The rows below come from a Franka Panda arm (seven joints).
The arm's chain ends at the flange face. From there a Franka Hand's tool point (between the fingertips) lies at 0.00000 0.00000 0.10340 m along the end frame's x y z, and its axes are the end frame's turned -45 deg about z.
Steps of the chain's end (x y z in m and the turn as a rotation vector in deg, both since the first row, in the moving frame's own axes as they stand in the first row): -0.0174 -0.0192 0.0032 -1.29 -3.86 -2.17; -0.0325 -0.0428 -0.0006 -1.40 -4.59 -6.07; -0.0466 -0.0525 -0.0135 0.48 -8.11 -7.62
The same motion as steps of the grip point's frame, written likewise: -0.0054 -0.0290 0.0029 1.82 -3.64 -2.17; -0.0006 -0.0569 -0.0010 2.26 -4.24 -6.07; -0.0062 -0.0803 -0.0145 6.07 -5.40 -7.62
